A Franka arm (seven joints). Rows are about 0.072 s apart.
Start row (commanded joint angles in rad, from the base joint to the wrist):
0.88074, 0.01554, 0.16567, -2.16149, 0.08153, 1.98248, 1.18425
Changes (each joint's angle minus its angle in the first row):
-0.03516, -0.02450, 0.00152, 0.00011, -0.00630, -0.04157, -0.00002
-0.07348, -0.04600, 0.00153, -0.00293, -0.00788, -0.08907, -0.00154
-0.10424, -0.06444, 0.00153, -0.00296, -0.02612, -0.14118, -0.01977
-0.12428, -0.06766, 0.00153, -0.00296, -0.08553, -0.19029, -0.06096
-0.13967, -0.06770, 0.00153, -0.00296, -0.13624, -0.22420, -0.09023
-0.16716, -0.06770, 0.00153, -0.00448, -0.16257, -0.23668, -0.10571
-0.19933, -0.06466, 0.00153, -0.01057, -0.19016, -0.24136, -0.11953
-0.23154, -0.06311, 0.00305, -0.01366, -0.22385, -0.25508, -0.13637
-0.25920, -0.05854, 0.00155, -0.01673, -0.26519, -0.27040, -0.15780
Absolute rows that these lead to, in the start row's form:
0.84558, -0.00896, 0.16719, -2.16138, 0.07523, 1.94091, 1.18423
0.80726, -0.03046, 0.16720, -2.16442, 0.07365, 1.89341, 1.18271
0.77650, -0.04890, 0.16720, -2.16445, 0.05541, 1.84130, 1.16448
0.75646, -0.05212, 0.16720, -2.16445, -0.00400, 1.79219, 1.12329
0.74107, -0.05216, 0.16720, -2.16445, -0.05471, 1.75828, 1.09402
0.71358, -0.05216, 0.16720, -2.16597, -0.08104, 1.74580, 1.07854
0.68141, -0.04912, 0.16720, -2.17206, -0.10863, 1.74112, 1.06472
0.64920, -0.04757, 0.16872, -2.17515, -0.14232, 1.72740, 1.04788
0.62154, -0.04300, 0.16722, -2.17822, -0.18366, 1.71208, 1.02645

